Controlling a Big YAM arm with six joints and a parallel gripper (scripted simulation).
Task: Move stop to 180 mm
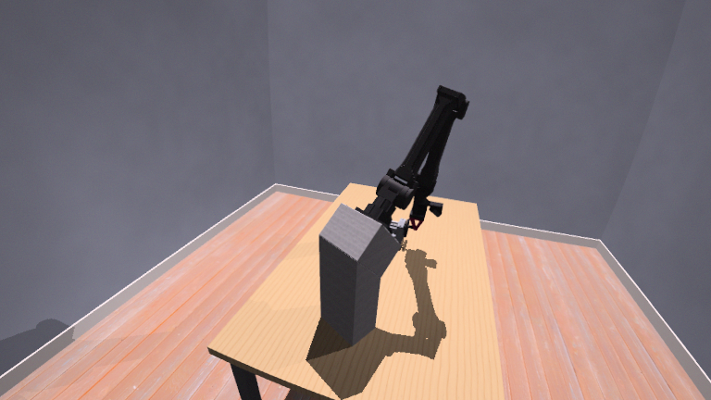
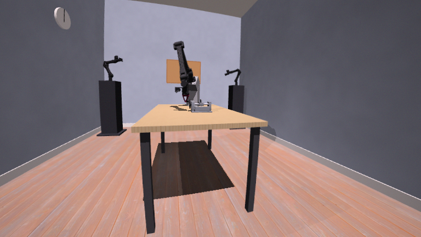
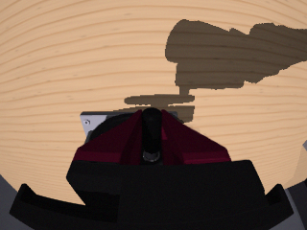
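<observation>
Right now the black handwheel handle is 1 cm to the left of my hand.
</observation>
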